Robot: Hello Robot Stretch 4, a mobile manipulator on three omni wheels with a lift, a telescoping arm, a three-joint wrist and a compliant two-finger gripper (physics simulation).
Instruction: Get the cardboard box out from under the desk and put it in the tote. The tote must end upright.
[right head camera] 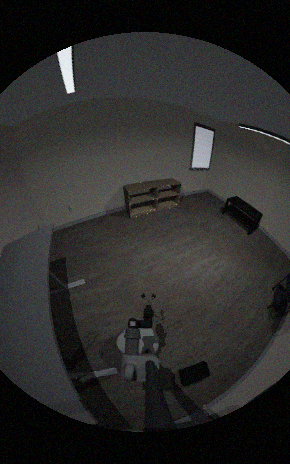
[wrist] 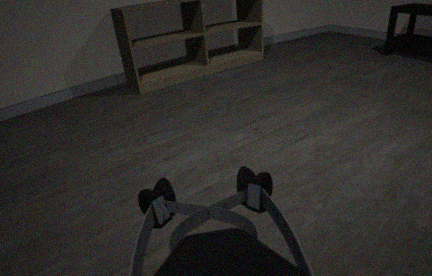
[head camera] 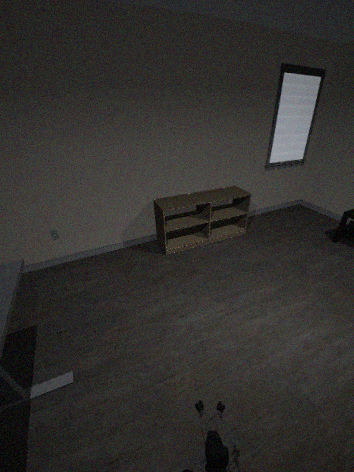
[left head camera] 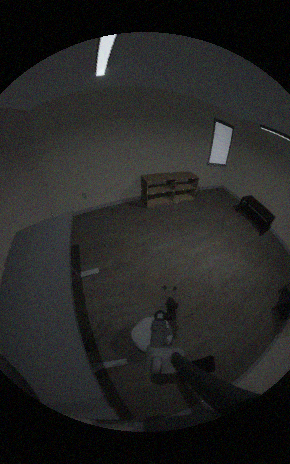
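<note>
My gripper is open, its fingertips apart, with floor showing between them. It hangs above the floor, to the right of the desk. The desk's grey top fills the left side of both side head views; its edge also shows at the left of the head camera view. Pale foot bars stick out below it. A black box-shaped object, possibly the tote, is on the floor at the lower right, partly hidden by the robot in the left head view. The cardboard box does not show.
A low wooden shelf unit stands against the far wall. A black bench-like piece stands near the right wall. A dark object, partly cut off, is at the right edge. The room is dim.
</note>
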